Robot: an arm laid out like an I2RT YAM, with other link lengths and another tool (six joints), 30 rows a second.
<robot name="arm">
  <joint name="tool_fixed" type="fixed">
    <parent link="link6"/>
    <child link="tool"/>
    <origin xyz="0.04 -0.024 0.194" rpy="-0.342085 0 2.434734"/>
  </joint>
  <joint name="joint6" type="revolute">
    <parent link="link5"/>
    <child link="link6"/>
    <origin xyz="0 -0.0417 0.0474" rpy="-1.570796 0 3.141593"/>
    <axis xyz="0 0 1"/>
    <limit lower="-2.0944" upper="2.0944"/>
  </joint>
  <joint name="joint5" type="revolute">
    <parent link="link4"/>
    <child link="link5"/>
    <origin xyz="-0.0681 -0.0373 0.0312" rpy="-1.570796 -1.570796 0"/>
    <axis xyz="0 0 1"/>
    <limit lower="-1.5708" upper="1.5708"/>
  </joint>
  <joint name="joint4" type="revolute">
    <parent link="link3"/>
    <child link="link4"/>
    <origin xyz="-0.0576 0.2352 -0.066" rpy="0 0 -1.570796"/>
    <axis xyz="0 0 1"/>
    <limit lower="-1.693" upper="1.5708"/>
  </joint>
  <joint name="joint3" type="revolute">
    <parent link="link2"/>
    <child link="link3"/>
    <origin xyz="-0.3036 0 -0.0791" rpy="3.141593 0 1.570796"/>
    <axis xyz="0 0 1"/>
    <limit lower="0" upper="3.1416"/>
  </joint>
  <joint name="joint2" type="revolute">
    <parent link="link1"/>
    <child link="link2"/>
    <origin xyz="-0.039 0.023 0.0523" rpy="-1.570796 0 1.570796"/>
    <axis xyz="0 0 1"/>
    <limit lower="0" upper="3.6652"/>
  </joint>
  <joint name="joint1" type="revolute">
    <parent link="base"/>
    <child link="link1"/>
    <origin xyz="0 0 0.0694" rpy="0 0 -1.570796"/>
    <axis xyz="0 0 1"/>
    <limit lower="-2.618" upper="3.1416"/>
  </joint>
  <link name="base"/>
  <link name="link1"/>
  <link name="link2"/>
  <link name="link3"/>
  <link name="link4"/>
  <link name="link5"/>
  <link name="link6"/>
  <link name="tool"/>
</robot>
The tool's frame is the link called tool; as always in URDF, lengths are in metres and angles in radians.
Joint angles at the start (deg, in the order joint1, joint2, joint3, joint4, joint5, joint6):
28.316 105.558 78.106 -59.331 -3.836 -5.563
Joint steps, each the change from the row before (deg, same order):
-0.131 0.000 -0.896 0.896 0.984 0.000
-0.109 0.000 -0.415 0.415 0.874 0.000
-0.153 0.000 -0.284 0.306 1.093 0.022
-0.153 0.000 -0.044 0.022 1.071 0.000
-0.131 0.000 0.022 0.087 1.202 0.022
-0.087 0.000 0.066 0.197 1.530 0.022
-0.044 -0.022 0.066 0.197 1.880 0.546
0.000 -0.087 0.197 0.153 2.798 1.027
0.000 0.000 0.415 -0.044 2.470 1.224
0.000 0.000 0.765 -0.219 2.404 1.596
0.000 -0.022 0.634 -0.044 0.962 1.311
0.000 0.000 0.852 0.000 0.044 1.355
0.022 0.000 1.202 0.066 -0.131 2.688
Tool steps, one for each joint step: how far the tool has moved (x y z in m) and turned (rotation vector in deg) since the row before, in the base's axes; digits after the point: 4 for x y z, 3 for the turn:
0.0016 -0.0045 -0.0045 -0.865 -0.465 -0.186
0.0017 -0.0038 -0.0024 -0.770 -0.411 -0.158
0.0025 -0.0047 -0.0020 -0.952 -0.531 -0.237
0.0024 -0.0047 -0.0009 -0.956 -0.480 -0.213
0.0033 -0.0047 -0.0007 -1.011 -0.654 -0.222
0.0045 -0.0053 -0.0006 -1.230 -0.941 -0.201
0.0053 -0.0060 -0.0004 -1.483 -1.136 -0.710
0.0078 -0.0085 0.0006 -2.158 -1.741 -1.218
0.0074 -0.0071 0.0015 -1.842 -1.589 -1.400
0.0086 -0.0061 0.0033 -1.608 -1.804 -1.767
0.0058 -0.0009 0.0029 -0.322 -1.189 -1.364
0.0055 0.0032 0.0035 0.628 -0.989 -1.315
0.0079 0.0060 0.0051 1.285 -1.463 -2.555

